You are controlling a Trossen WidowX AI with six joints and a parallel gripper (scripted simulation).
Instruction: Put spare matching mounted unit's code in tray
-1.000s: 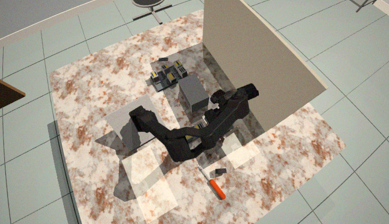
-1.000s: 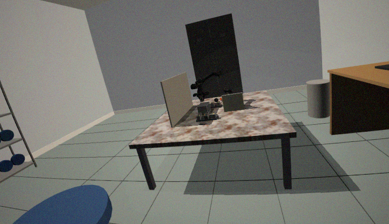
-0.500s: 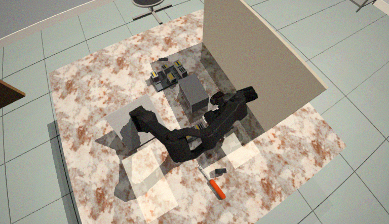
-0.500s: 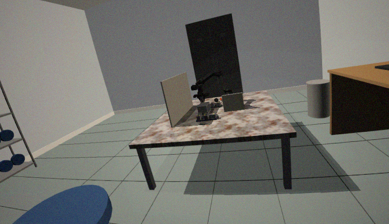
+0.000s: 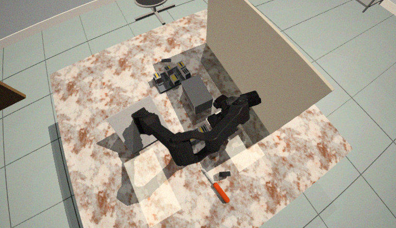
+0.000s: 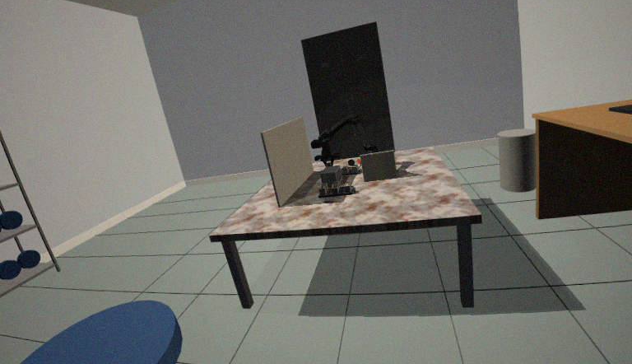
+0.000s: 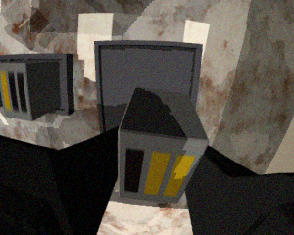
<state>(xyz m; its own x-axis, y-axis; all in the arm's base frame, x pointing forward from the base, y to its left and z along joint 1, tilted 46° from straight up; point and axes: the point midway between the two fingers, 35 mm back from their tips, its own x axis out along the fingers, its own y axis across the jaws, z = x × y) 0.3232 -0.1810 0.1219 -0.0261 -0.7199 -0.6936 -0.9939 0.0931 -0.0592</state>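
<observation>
My gripper tip is now 1 cm past the dark tray and 5 cm above it. The rest, counted from my gripper tip: spare 3 cm above; then grey mounted unit 3 cm behind, 21 cm to the left, 1 cm below; then tall beige panel 21 cm ahead, 17 cm to the left, 17 cm above.
</observation>
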